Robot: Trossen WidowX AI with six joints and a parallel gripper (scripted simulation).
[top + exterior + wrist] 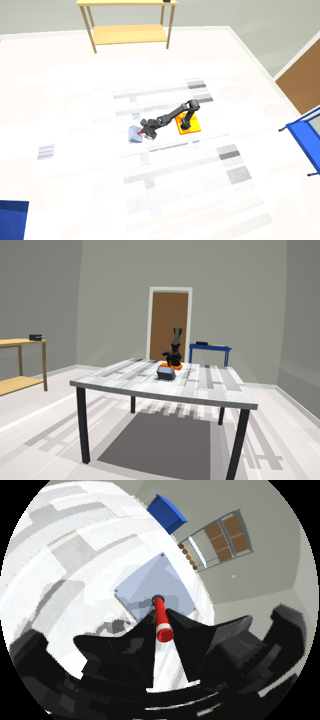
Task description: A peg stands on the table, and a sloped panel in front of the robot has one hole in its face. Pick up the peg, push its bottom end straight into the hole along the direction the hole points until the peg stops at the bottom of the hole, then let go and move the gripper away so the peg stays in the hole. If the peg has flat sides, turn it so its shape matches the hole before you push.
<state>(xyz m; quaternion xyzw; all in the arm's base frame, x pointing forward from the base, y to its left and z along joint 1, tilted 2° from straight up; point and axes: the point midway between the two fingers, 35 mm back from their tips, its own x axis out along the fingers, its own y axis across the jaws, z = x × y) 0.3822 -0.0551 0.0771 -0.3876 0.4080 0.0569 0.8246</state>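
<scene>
The sloped panel lies 5 cm below my gripper tip, 5 cm ahead of it and 2 cm to the right of it. The rest, counted from my gripper tip: red peg 1 cm behind, 1 cm above.
</scene>
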